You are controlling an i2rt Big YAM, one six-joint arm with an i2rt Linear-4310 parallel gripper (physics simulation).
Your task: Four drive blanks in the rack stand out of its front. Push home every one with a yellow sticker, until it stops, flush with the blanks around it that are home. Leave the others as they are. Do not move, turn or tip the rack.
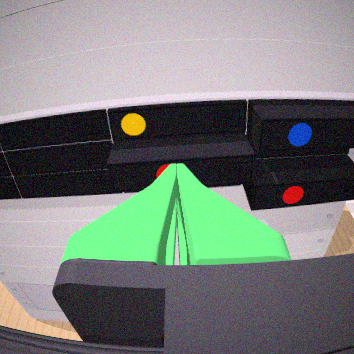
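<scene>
The yellow-stickered blank (pixel 190 120) is in the rack's top row, its face about level with the blank (pixel 55 131) to its left. Below it, a blank (pixel 220 172) with a partly hidden red sticker stands out; its upper side shows. At the right, a blue-stickered blank (pixel 270 132) stands out in the top row, and another red-stickered blank (pixel 265 196) stands out below it. My gripper (pixel 176 175) is shut and empty, its tips over the middle red-stickered blank and covering part of its sticker. Whether they touch it I cannot tell.
The rack's light grey top (pixel 175 65) stretches behind the blanks. More dark blanks at the left look level with each other. The rack's pale lower front (pixel 40 225) is below them. Wooden table (pixel 344 232) shows at the lower right and lower left.
</scene>
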